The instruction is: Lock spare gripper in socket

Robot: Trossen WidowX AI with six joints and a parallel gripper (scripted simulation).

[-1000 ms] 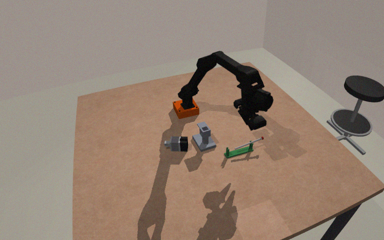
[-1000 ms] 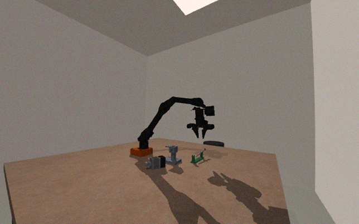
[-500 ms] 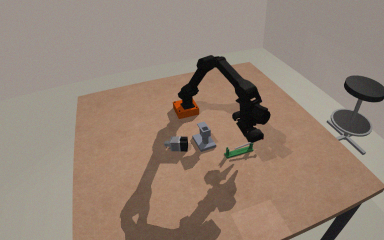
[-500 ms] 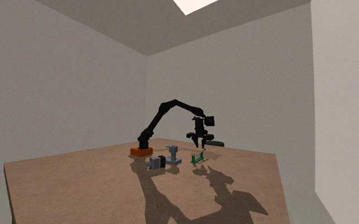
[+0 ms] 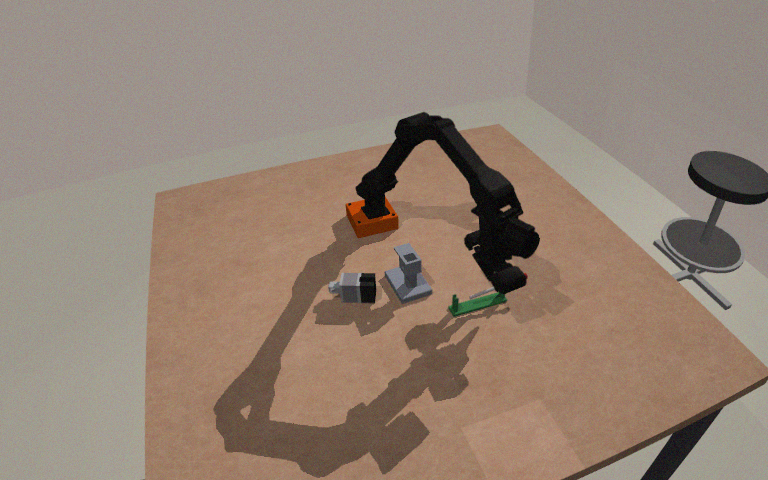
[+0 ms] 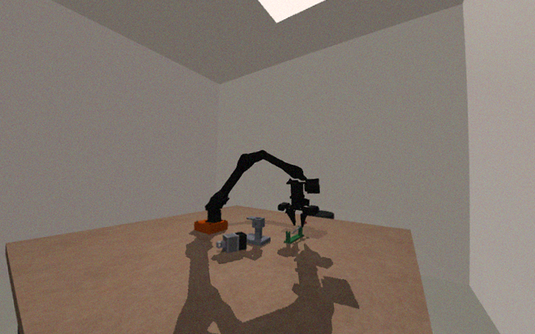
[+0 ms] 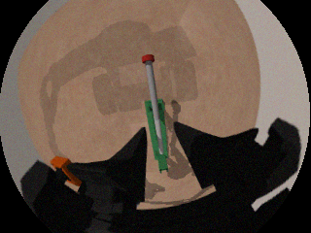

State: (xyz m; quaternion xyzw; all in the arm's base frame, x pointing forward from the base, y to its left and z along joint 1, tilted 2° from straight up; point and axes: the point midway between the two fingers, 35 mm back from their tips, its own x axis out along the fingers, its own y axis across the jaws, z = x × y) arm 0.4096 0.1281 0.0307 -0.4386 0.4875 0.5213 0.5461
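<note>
Now: the green cradle 4 cm to the right of my gripper tip and 3 cm below it. Also, from my gripper tip: spare gripper: 29 cm to the right, 16 cm behind, 2 cm below; then grey mount: 16 cm to the right, 13 cm behind.
</note>
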